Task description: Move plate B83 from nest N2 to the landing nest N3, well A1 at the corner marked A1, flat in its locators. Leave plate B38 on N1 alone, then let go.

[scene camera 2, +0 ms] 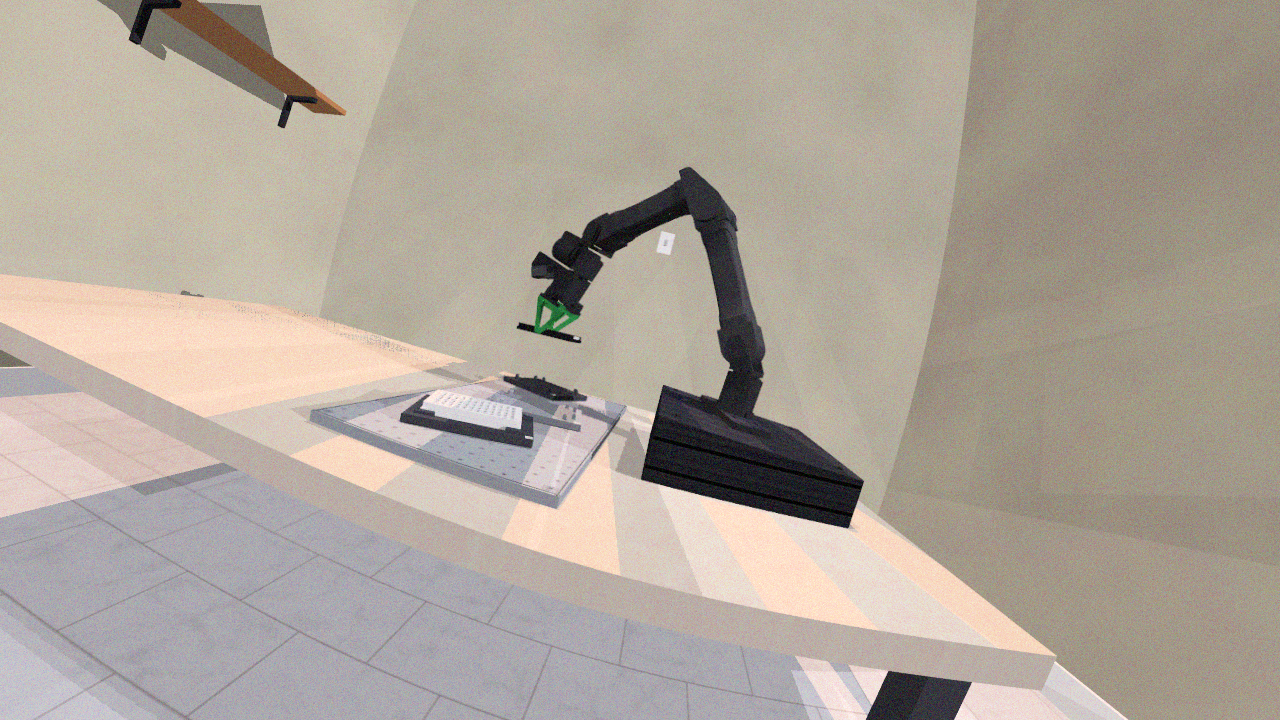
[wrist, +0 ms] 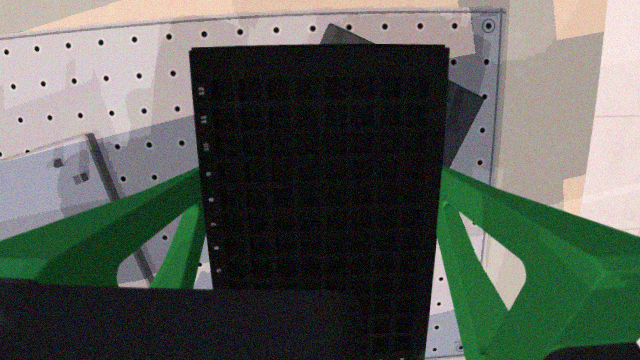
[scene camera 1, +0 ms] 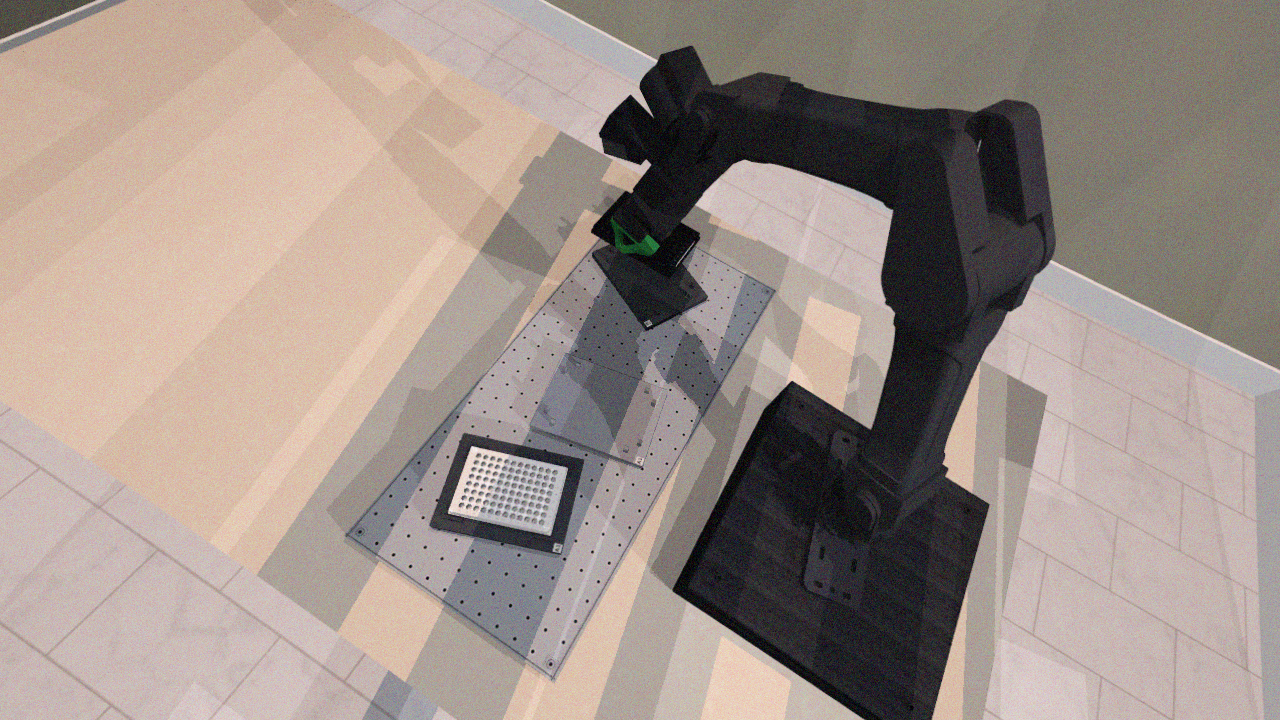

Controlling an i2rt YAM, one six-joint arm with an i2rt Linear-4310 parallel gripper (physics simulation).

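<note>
My gripper (scene camera 1: 646, 234) (scene camera 2: 554, 323) (wrist: 320, 180) is shut on the long sides of black plate B83 (scene camera 1: 677, 254) (scene camera 2: 547, 334) (wrist: 320, 160). It holds the plate in the air above dark landing nest N3 (scene camera 1: 664, 300) (scene camera 2: 547, 389) (wrist: 463, 112). In the wrist view the nest is turned relative to the plate and mostly hidden under it. The plate's column numbers run down its left side; its near end is hidden. Grey nest N2 (scene camera 1: 595, 402) (wrist: 35, 195) has no plate on it. White plate B38 (scene camera 1: 510, 488) (scene camera 2: 469, 409) sits in dark nest N1 (scene camera 1: 572, 488) (scene camera 2: 465, 431).
The nests stand on a perforated board (scene camera 1: 501, 586) (scene camera 2: 501, 474) (wrist: 130, 65) on the wooden table (scene camera 1: 223, 232) (scene camera 2: 644, 537). The arm's black base block (scene camera 1: 760, 555) (scene camera 2: 747, 479) stands beside the board. A wall shelf (scene camera 2: 250, 58) is at the upper left in scene camera 2.
</note>
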